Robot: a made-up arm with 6 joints.
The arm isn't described. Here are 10 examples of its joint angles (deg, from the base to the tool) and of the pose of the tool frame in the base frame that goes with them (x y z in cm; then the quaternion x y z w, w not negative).
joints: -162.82 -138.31 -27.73 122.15 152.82 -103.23
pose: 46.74 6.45 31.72 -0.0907 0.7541 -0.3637 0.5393
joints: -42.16 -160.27 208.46 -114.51 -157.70 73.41
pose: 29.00 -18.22 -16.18 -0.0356 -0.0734 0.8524 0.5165
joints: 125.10 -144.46 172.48 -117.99 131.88 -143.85
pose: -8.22 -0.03 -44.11 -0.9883 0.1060 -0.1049 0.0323
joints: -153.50 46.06 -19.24 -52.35 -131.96 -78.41
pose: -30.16 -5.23 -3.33 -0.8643 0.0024 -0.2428 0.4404
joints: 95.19 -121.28 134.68 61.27 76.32 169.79
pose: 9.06 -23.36 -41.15 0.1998 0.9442 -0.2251 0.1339
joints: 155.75 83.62 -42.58 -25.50 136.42 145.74
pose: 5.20 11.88 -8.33 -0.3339 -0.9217 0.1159 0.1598
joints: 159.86 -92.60 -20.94 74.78 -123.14 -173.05
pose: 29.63 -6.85 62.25 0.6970 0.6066 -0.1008 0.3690
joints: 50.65 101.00 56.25 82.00 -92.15 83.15
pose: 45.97 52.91 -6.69 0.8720 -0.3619 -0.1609 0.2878
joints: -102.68 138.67 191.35 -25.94 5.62 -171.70
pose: -23.77 -46.78 26.07 0.5825 -0.6401 0.4120 0.2850
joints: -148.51 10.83 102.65 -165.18 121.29 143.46
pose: 0.40 -16.05 91.40 0.2843 -0.2685 -0.9187 0.0549
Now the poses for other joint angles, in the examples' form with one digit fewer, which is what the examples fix.
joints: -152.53 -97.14 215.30 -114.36 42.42 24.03
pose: 12.6 -0.1 -25.0 -0.254 0.420 0.771 0.404
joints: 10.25 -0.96 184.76 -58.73 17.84 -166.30
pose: -42.0 -15.2 57.3 0.204 -0.366 -0.895 0.153
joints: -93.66 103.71 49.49 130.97 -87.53 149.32
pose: 5.4 -63.7 -16.4 -0.012 -0.507 -0.798 0.325
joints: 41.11 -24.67 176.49 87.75 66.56 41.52
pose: -35.2 -31.4 17.8 -0.023 0.269 0.930 0.251
